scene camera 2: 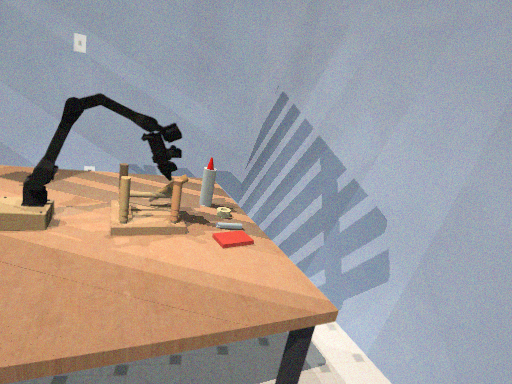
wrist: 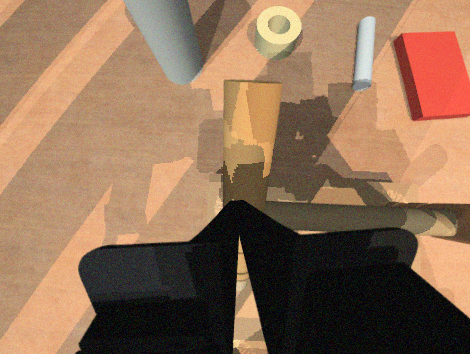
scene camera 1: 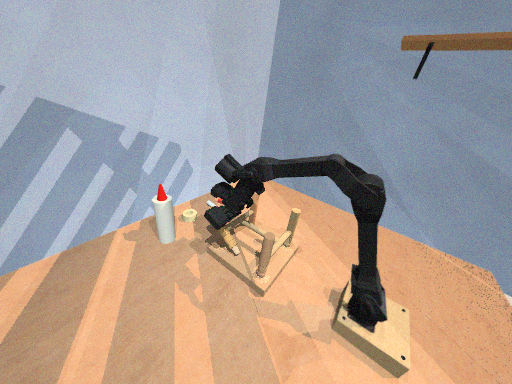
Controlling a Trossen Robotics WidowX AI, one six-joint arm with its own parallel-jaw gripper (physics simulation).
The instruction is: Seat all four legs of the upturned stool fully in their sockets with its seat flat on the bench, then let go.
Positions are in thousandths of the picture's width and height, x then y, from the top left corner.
The gripper (scene camera 1: 433, 579) is shut and holds nothing. Also in view: a glue bottle with red cap (scene camera 1: 317, 530). The table carries a red block (wrist: 907, 168), a white dowel (wrist: 771, 225) and a tape roll (wrist: 588, 100).
The glue bottle with red cap is seen too in the wrist view (wrist: 367, 109). The gripper also shows in the wrist view (wrist: 503, 586).
